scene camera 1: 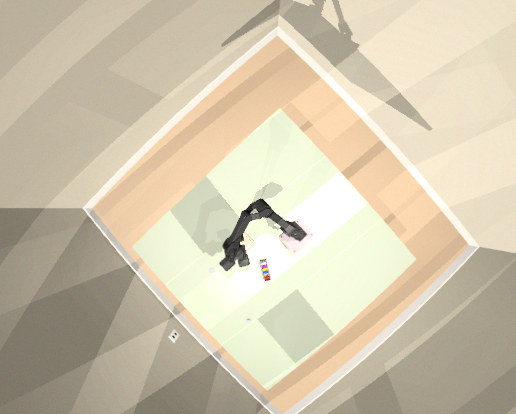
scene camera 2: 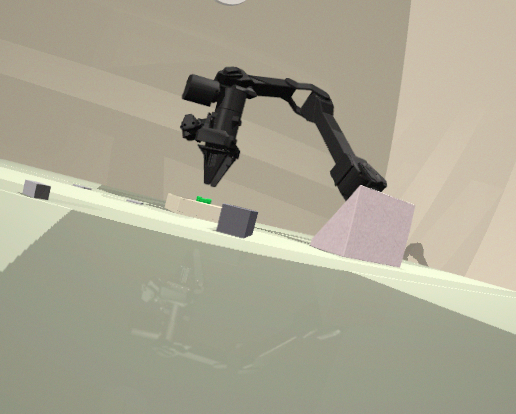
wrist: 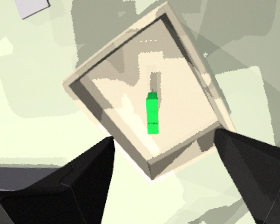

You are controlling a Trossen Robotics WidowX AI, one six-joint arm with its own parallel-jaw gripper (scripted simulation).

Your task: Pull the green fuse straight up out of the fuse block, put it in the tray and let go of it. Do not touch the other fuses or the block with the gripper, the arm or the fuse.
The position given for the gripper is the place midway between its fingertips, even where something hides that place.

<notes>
The gripper (scene camera 2: 209, 185) is open and holds nothing. Further things: a tray (scene camera 2: 180, 205).
The gripper also shows in the wrist view (wrist: 164, 139). The tray is seen too in the wrist view (wrist: 111, 87).
</notes>
